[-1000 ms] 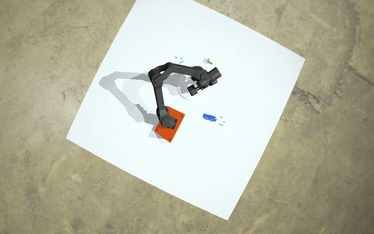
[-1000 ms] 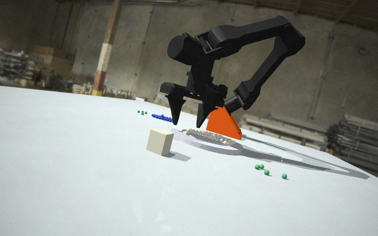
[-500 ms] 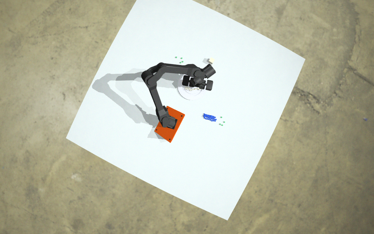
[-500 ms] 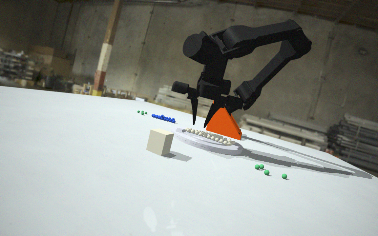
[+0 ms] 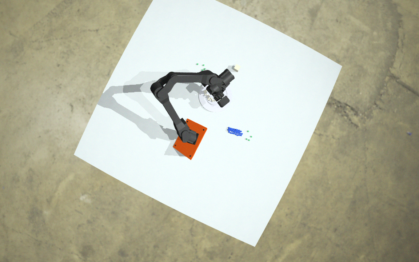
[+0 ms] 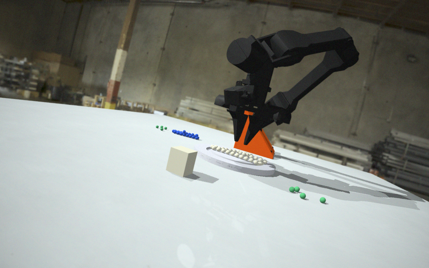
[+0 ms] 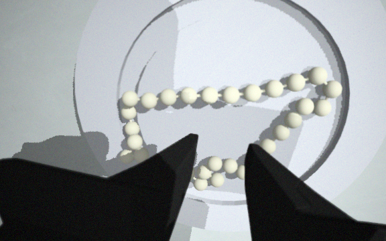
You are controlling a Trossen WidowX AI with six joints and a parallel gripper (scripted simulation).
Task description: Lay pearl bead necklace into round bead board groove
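My gripper tip is 40 mm above the round bead board. Also, from my gripper tip: cream cube 200 mm ahead, 70 mm to the right, 30 mm below.
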